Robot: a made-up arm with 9 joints. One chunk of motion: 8 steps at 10 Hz.
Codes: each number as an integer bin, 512 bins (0 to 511) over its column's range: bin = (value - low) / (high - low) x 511, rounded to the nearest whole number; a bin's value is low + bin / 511 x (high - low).
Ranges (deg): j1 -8..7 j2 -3..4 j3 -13..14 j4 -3..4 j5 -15..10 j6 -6..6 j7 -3..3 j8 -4..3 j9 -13..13
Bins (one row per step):
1: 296 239 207 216 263 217 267 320 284
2: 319 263 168 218 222 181 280 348 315
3: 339 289 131 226 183 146 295 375 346
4: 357 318 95 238 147 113 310 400 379
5: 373 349 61 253 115 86 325 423 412
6: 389 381 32 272 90 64 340 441 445
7: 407 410 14 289 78 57 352 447 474
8: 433 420 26 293 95 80 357 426 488
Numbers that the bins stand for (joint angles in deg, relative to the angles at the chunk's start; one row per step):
1: 0.69 0.27 -2.06 -0.04 -2.13 -0.90 0.14 0.38 1.45
2: 1.36 0.60 -4.12 -0.01 -4.14 -1.75 0.29 0.77 3.03
3: 1.95 0.96 -6.08 0.10 -6.05 -2.57 0.46 1.14 4.60
4: 2.48 1.36 -7.98 0.26 -7.81 -3.35 0.64 1.48 6.28
5: 2.95 1.78 -9.78 0.47 -9.37 -3.98 0.82 1.79 7.96
6: 3.42 2.22 -11.31 0.73 -10.60 -4.50 0.99 2.04 9.64
7: 3.95 2.62 -12.26 0.96 -11.18 -4.66 1.13 2.12 11.12
8: 4.71 2.75 -11.63 1.01 -10.35 -4.12 1.19 1.84 11.83

